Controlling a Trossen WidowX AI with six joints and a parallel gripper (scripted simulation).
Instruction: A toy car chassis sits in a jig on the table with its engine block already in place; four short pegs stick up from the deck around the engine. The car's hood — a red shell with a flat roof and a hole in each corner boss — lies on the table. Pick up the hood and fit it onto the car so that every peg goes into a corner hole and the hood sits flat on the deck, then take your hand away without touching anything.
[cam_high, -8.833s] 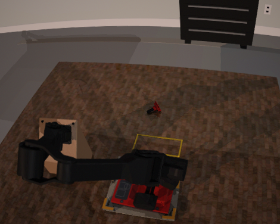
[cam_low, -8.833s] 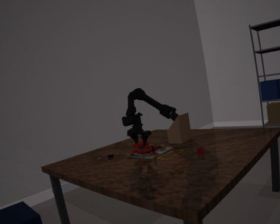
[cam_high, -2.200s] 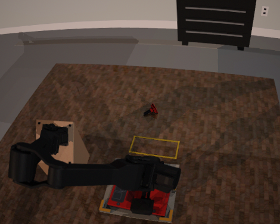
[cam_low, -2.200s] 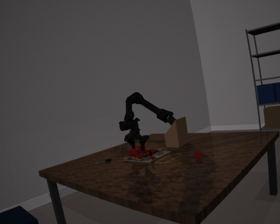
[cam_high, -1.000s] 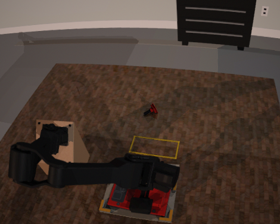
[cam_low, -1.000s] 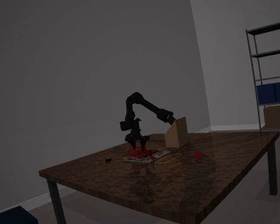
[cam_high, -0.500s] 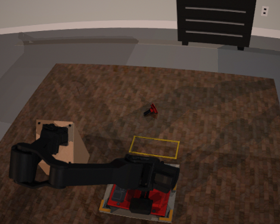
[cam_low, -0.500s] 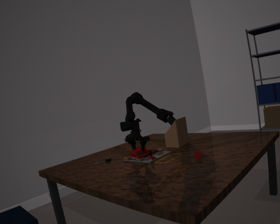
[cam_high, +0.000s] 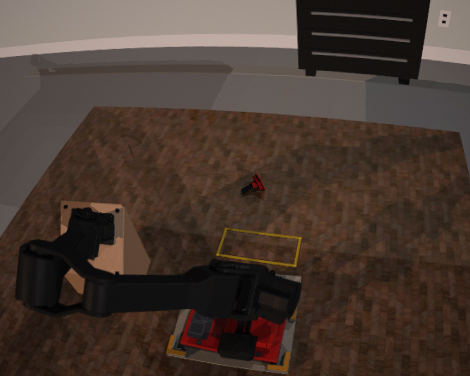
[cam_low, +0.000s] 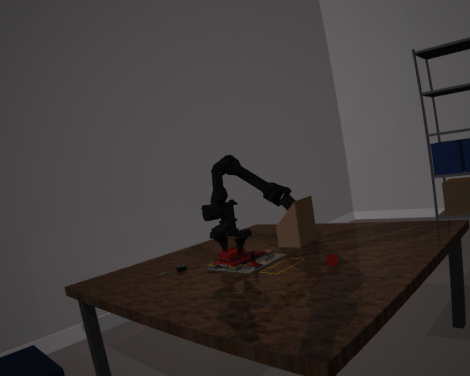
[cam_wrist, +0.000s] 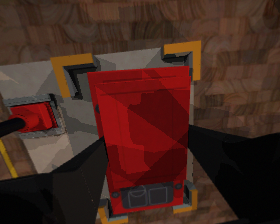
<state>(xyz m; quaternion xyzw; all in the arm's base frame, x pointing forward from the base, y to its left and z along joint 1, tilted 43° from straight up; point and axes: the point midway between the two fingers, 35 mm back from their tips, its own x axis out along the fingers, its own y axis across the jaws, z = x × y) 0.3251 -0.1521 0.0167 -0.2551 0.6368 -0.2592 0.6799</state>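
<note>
Right now the grey engine block is 2 cm below my gripper tip. Also, from my gripper tip: red hood 1 cm above; then grey jig 3 cm to the left, 3 cm below, 3 cm behind.
</note>
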